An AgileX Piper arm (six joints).
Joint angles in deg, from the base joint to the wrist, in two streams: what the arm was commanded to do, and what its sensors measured. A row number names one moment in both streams.
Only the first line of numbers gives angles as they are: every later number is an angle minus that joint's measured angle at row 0.
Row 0, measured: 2.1, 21.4, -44.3, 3.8, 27.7, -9.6
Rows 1 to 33, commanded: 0.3, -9.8, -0.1, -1.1, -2.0, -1.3; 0.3, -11.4, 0.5, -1.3, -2.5, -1.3; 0.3, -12.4, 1.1, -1.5, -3.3, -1.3; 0.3, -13.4, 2.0, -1.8, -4.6, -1.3; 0.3, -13.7, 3.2, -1.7, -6.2, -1.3; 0.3, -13.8, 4.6, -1.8, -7.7, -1.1; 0.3, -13.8, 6.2, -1.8, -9.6, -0.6; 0.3, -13.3, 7.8, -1.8, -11.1, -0.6; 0.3, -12.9, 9.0, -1.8, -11.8, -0.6; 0.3, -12.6, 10.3, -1.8, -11.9, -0.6; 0.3, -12.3, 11.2, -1.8, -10.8, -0.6; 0.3, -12.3, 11.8, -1.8, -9.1, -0.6; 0.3, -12.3, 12.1, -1.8, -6.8, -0.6; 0.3, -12.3, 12.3, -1.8, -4.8, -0.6; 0.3, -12.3, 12.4, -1.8, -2.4, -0.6; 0.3, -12.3, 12.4, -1.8, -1.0, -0.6; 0.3, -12.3, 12.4, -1.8, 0.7, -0.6; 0.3, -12.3, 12.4, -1.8, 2.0, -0.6; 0.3, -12.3, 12.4, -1.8, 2.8, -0.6; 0.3, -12.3, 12.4, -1.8, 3.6, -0.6; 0.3, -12.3, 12.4, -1.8, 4.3, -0.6; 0.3, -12.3, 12.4, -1.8, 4.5, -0.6; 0.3, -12.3, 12.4, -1.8, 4.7, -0.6; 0.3, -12.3, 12.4, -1.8, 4.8, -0.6; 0.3, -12.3, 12.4, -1.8, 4.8, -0.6; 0.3, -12.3, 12.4, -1.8, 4.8, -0.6; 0.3, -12.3, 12.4, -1.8, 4.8, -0.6; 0.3, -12.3, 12.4, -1.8, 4.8, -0.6; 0.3, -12.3, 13.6, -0.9, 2.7, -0.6; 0.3, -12.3, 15.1, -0.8, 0.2, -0.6; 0.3, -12.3, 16.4, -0.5, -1.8, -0.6; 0.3, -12.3, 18.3, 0.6, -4.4, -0.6; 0.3, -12.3, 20.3, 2.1, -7.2, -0.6
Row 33, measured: 0.2, -12.4, 14.9, -1.0, 0.8, -0.7
